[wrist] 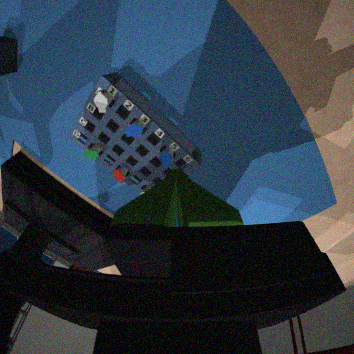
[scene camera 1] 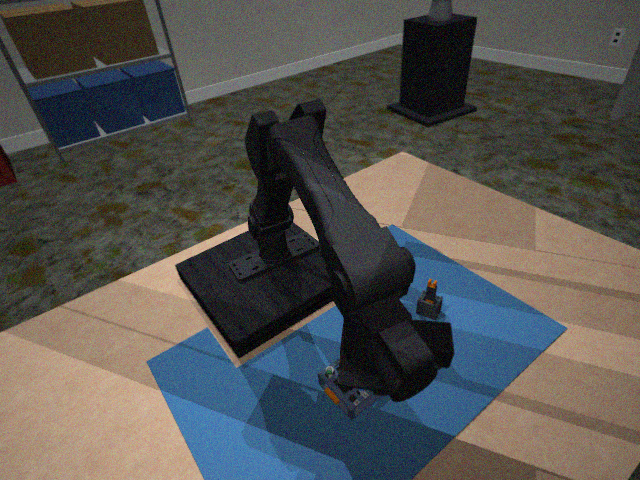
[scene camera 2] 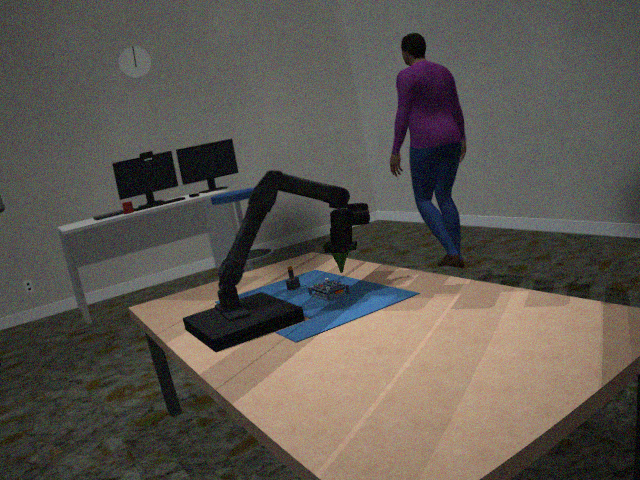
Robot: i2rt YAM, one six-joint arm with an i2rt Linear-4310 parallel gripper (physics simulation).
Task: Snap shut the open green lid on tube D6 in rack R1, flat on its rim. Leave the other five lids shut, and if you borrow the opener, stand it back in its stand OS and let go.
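Frame: origin at the arm's base, x ahead, y left, z up, level; metres.
Seen in the pictures: gripper, between the fingertips: (wrist: 176,174) (scene camera 1: 363,384) (scene camera 2: 341,272); arm's base, origin of its link: (wrist: 40,230) (scene camera 1: 275,257) (scene camera 2: 232,311).
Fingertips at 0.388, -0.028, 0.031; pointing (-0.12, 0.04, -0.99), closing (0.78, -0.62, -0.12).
Note:
Offsets run from my fingertips to a thing's top centre, as dx, dy, dz. "pt": to the spot under its first point. Level surfaces: height alone.
Rack R1 @(-0.045, +0.027, -0.015) (scene camera 1: 353,412) (wrist: 155,117) lies on the blue mat, partly covered by the arm in scene camera 1. Tube D6 @(-0.060, -0.026, -0.015) (scene camera 1: 329,370) shows at the rack's left end as a pale ring with green; its lid angle is too small to tell. In the wrist view the fingers mostly hide that corner. A white lid @(-0.023, +0.082, -0.030) (wrist: 101,100), blue lids (wrist: 133,130) (wrist: 166,158), a green lid @(-0.078, +0.056, -0.030) (wrist: 91,153) and a red lid @(-0.073, +0.018, -0.030) (wrist: 119,175) sit on other tubes. My gripper (scene camera 2: 341,270) (wrist: 176,174) is shut and empty, above the rack. The orange-tipped opener @(-0.100, +0.228, +0.013) (scene camera 1: 431,289) (scene camera 2: 290,271) stands in stand OS @(-0.100, +0.228, -0.032) (scene camera 1: 429,307) (scene camera 2: 293,283).
The blue mat @(dz -0.072) (scene camera 1: 496,320) (scene camera 2: 305,333) lies on the wooden table @(dz -0.075) (scene camera 1: 77,392) (scene camera 2: 413,392). The black arm base (scene camera 1: 248,315) (scene camera 2: 248,325) stands beside the mat. Part of a dark block @(pt -0.092, +0.216, -0.058) (wrist: 7,55) shows at the wrist view's left edge. A person (scene camera 2: 431,103) stands beyond the table.

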